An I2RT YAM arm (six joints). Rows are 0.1 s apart.
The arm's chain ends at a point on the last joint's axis. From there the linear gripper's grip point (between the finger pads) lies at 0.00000 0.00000 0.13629 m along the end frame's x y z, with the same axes.
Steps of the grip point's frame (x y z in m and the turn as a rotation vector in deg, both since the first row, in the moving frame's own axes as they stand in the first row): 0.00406, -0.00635, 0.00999, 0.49, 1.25, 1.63; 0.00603, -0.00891, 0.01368, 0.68, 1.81, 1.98; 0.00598, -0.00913, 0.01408, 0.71, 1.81, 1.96; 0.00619, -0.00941, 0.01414, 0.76, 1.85, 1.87; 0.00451, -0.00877, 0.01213, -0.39, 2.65, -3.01; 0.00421, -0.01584, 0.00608, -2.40, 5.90, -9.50
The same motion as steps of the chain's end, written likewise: 0.00107, -0.00523, 0.01003, 0.49, 1.25, 1.63; 0.00170, -0.00737, 0.01376, 0.68, 1.81, 1.98; 0.00165, -0.00752, 0.01416, 0.71, 1.81, 1.96; 0.00176, -0.00767, 0.01422, 0.76, 1.85, 1.87; -0.00181, -0.00953, 0.01228, -0.39, 2.65, -3.01; -0.01020, -0.02035, 0.00692, -2.40, 5.90, -9.50
